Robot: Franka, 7 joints.
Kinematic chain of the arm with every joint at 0, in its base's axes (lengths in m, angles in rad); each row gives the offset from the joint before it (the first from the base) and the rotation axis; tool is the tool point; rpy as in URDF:
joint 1: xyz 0 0 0.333 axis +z
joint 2: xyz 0 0 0 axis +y
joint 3: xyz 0 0 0.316 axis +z
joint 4: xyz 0.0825 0 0 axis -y
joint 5: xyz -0.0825 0 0.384 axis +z
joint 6: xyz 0 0 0 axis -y
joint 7: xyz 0.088 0 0 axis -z
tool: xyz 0 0 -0.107 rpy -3.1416 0 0
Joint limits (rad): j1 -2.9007..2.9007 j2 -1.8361..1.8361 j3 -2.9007..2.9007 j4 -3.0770..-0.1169 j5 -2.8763..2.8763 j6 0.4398..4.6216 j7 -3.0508..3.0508
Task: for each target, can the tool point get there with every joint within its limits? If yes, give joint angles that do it. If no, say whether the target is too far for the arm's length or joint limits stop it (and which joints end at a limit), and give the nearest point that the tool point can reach.
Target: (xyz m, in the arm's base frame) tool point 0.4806 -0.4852 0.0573
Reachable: yes | joints -0.7999 1.2337 -0.2317 -1.1500 1.3639 1.3957 -0.0965
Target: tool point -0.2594 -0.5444 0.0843
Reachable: yes | joints 2.0246 -1.3568 2.0171 -1.9220 -0.8192 3.4977 -0.8167
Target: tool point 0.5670 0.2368 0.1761
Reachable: yes | joints -2.2285 -0.8840 2.3371 -1.7241 -1.6980 3.5234 -0.3631
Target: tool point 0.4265 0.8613 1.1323
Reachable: no: too far | nearest point 0.2927 0.5911 0.8815 | short by 0.392 m
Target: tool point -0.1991 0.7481 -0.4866
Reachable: no: too far | nearest point -0.1546 0.5810 -0.2551 | short by 0.289 m
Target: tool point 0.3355 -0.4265 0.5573
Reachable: yes | joints -0.6904 0.1163 -0.4942 -1.8948 1.7089 1.0091 2.2570
